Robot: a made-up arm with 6 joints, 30 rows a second.
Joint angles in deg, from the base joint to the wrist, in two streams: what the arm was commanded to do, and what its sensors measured. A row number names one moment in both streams.
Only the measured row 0 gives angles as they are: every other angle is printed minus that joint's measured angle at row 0.
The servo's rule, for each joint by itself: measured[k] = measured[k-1] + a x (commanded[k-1-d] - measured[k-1]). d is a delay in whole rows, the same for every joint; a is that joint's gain. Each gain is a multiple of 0.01, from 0.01 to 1. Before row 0 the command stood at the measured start. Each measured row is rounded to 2 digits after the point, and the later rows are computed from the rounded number. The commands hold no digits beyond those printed.
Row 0, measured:
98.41, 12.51, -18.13, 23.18, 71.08, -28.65
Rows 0 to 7, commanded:
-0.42, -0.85, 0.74, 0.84, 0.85, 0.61
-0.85, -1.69, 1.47, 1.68, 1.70, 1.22
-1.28, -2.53, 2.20, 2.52, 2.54, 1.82
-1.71, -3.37, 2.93, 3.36, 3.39, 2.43
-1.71, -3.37, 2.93, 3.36, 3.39, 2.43
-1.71, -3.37, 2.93, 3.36, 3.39, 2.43
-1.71, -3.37, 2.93, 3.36, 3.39, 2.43
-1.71, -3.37, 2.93, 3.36, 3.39, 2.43
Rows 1 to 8, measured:
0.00, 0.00, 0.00, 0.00, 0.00, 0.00
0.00, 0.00, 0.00, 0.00, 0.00, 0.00
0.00, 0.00, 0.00, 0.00, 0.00, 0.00
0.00, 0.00, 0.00, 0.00, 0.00, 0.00
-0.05, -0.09, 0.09, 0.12, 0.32, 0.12
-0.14, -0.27, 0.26, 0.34, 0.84, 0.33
-0.27, -0.52, 0.49, 0.65, 1.49, 0.61
-0.43, -0.83, 0.78, 1.03, 2.21, 0.96
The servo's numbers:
d 4
a 0.11 0.11 0.12 0.14 0.38 0.19

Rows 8 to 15, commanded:
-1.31, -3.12, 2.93, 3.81, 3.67, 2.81
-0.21, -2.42, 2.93, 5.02, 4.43, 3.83
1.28, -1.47, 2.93, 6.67, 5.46, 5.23
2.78, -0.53, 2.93, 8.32, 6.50, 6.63
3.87, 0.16, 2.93, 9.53, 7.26, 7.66
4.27, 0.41, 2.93, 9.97, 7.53, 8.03
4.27, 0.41, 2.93, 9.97, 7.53, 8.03
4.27, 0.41, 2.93, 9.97, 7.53, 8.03
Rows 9 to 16, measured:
-0.57, -1.11, 1.04, 1.36, 2.66, 1.24
-0.70, -1.36, 1.27, 1.64, 2.94, 1.47
-0.81, -1.58, 1.47, 1.88, 3.11, 1.65
-0.91, -1.78, 1.65, 2.09, 3.22, 1.80
-0.95, -1.93, 1.80, 2.33, 3.39, 1.99
-0.87, -1.98, 1.94, 2.71, 3.79, 2.34
-0.63, -1.92, 2.06, 3.26, 4.42, 2.89
-0.25, -1.77, 2.16, 3.97, 5.21, 3.60

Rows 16 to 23, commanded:
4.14, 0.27, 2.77, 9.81, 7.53, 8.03
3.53, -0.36, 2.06, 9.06, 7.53, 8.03
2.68, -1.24, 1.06, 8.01, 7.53, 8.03
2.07, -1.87, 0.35, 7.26, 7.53, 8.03
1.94, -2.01, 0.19, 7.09, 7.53, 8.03
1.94, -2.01, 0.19, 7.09, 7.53, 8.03
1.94, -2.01, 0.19, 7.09, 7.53, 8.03
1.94, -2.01, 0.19, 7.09, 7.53, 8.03
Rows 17 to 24, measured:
0.20, -1.56, 2.25, 4.75, 5.99, 4.37
0.65, -1.34, 2.33, 5.48, 6.58, 5.07
1.05, -1.15, 2.40, 6.11, 6.94, 5.63
1.40, -0.98, 2.46, 6.65, 7.16, 6.09
1.70, -0.84, 2.50, 7.09, 7.30, 6.46
1.90, -0.79, 2.45, 7.37, 7.39, 6.76
1.99, -0.84, 2.28, 7.46, 7.44, 7.00
2.00, -0.95, 2.05, 7.43, 7.47, 7.20

